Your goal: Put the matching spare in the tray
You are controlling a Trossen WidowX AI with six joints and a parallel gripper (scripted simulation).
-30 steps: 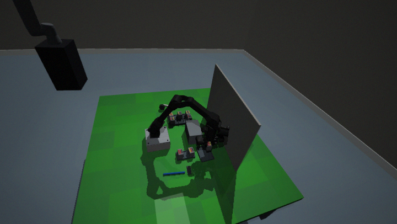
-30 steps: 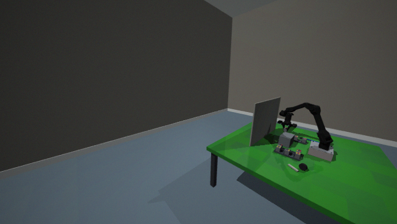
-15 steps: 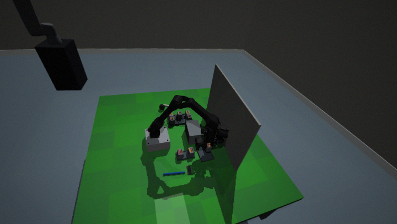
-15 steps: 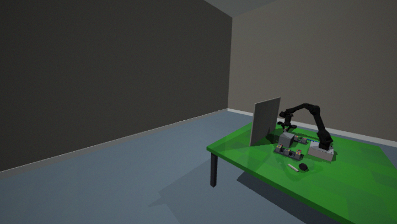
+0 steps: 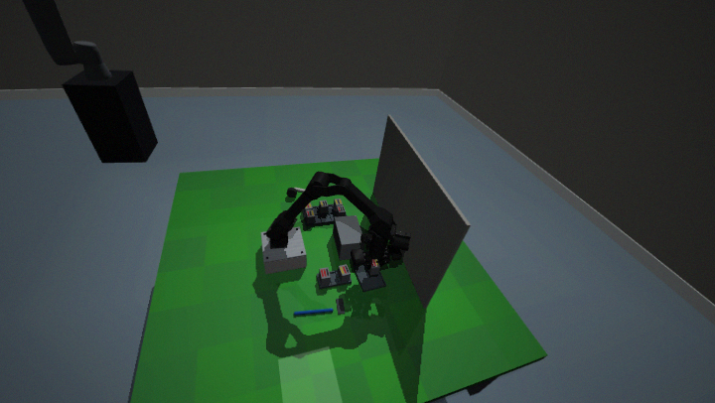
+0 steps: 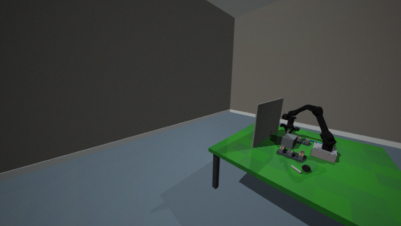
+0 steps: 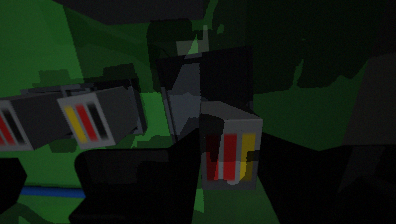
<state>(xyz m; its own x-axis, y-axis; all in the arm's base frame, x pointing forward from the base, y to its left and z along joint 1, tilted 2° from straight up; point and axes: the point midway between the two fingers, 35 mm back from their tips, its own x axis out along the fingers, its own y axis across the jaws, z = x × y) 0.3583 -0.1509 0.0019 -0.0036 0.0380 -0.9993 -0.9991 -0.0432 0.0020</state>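
My gripper tip is 50 mm above the dark tray and 10 mm past it. From my gripper tip the other things lie so: grey spare 20 mm above; then rack 150 mm behind, 50 mm below; then dark piece 140 mm behind, 110 mm to the right, 50 mm below.
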